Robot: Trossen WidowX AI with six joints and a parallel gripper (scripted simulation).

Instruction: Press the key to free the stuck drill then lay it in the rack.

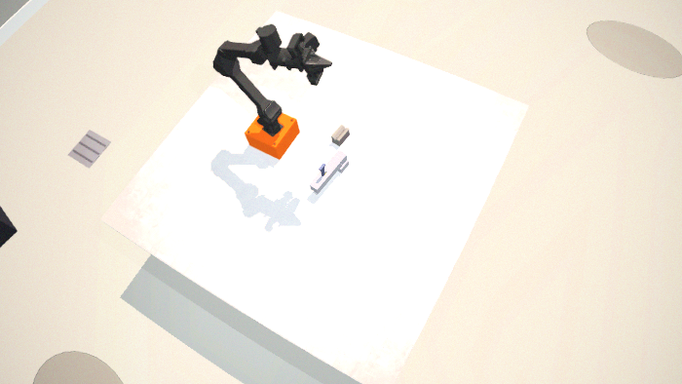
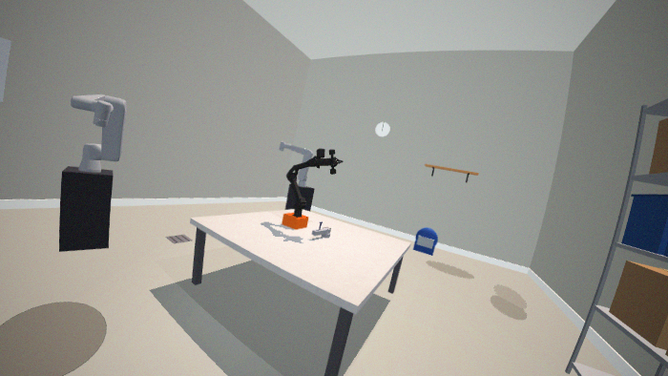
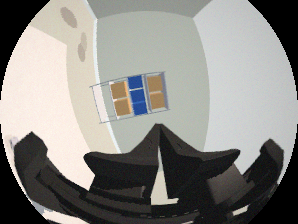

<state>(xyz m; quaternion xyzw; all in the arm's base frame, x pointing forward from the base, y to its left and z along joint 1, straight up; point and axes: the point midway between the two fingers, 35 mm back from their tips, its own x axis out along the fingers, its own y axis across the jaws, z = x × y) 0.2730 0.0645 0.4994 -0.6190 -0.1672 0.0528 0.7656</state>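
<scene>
Now: gripper tip 500 mm above the dark blue drill, 100 mm to the left of it and 20 mm past it. From my gripper tip the other things lie so: grey-brown block: 580 mm below, 110 mm behind, 100 mm to the left; then pale grey fixture: 550 mm below, 60 mm to the right, 20 mm behind.
</scene>
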